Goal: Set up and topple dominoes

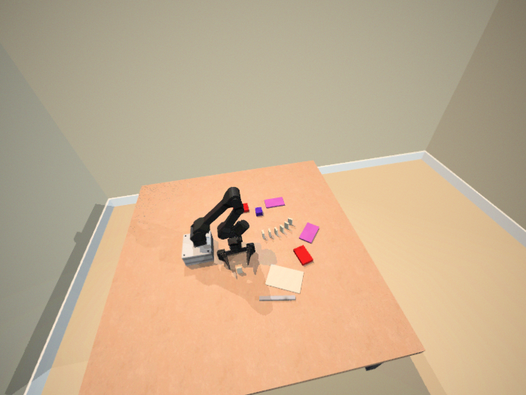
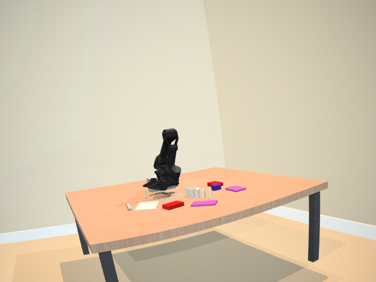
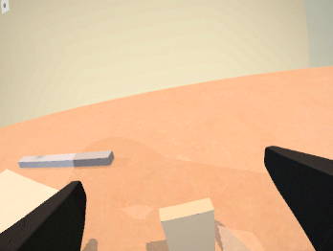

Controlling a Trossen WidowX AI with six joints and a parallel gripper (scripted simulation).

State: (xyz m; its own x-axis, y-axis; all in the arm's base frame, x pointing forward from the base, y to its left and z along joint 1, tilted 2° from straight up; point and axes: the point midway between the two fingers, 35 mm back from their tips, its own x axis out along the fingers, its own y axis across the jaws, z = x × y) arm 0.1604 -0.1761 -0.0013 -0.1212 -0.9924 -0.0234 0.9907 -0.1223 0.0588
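My gripper tip is now 350 mm to the right of the purple block, 210 mm short of it and 50 mm above it. From my gripper tip the other things lie so: grey bar 180 mm to the right, 120 mm ahead, 60 mm below; cream sheet 190 mm ahead, 100 mm to the right, 60 mm below.
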